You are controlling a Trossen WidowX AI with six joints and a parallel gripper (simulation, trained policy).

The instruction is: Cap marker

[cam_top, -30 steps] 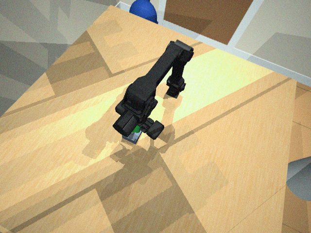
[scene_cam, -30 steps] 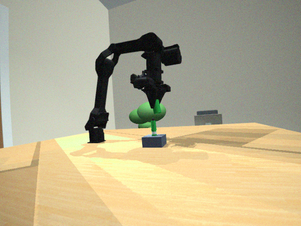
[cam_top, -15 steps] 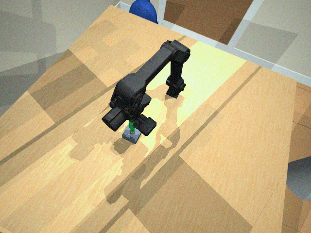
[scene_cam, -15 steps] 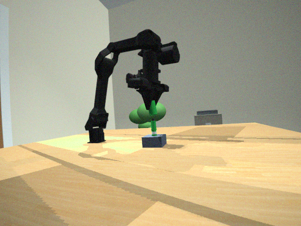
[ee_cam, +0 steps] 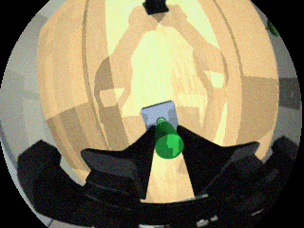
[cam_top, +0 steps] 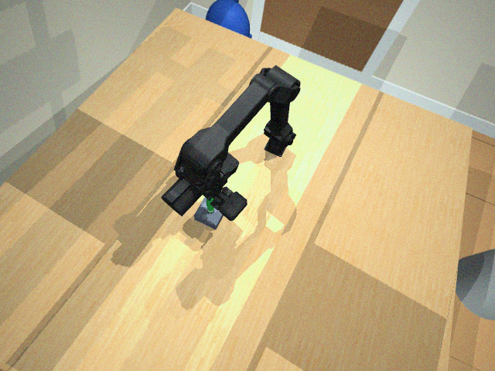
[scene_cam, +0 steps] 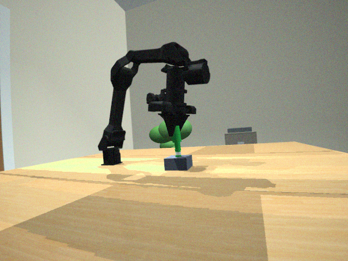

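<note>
The green marker lies 3 cm below my gripper tip and 1 cm ahead of it. Round my gripper tip: grey-blue holder block (8 cm below, 1 cm ahead); then green cap (1 cm ahead, 1 cm above).
</note>
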